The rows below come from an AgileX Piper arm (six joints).
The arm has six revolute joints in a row. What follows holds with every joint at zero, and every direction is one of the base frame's.
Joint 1 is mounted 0.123 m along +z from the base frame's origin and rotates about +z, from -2.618 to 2.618 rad.
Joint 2 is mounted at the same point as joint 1 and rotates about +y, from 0 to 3.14 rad.
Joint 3 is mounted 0.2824 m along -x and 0.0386 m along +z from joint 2 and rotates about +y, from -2.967 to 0 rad.
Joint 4 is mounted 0.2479 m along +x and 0.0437 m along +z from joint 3 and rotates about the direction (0.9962, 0, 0.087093), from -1.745 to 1.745 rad.
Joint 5 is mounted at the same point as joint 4 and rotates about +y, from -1.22 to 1.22 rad.
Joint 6 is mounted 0.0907 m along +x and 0.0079 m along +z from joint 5 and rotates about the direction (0.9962, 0, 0.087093), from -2.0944 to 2.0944 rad.
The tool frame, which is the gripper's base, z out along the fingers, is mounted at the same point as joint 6; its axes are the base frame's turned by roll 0, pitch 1.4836 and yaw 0 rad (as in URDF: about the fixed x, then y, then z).
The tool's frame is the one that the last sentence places.
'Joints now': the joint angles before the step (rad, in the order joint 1, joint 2, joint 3, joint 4, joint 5, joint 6). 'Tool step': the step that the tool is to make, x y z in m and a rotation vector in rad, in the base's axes. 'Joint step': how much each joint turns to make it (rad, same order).
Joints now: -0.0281, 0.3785, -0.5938, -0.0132, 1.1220, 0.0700
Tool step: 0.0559, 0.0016, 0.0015, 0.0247, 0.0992, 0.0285
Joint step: -0.0006, 0.2744, -0.0482, 0.0413, -0.1261, -0.0291
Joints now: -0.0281, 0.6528, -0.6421, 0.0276, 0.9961, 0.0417
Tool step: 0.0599, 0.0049, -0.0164, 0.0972, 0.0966, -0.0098
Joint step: 0.0002, 0.2830, -0.0445, 0.0986, -0.1391, -0.0060
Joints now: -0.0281, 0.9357, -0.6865, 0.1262, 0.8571, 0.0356
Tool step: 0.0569, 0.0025, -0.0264, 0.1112, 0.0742, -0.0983
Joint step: 0.0001, 0.2677, -0.0605, 0.0881, -0.1389, 0.0612
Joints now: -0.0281, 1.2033, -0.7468, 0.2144, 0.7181, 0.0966
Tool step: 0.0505, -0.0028, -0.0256, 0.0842, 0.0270, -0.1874
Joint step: 0.0001, 0.2221, -0.0826, 0.0146, -0.1369, 0.1765
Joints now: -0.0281, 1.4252, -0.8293, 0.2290, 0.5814, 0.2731
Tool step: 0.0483, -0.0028, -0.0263, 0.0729, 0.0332, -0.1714
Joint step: 0.0002, 0.2096, -0.1211, -0.0035, -0.0763, 0.1808
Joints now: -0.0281, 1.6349, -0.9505, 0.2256, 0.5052, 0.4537
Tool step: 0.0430, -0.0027, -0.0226, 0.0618, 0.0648, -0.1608
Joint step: 0.0001, 0.1840, -0.1591, -0.0423, 0.0211, 0.2110
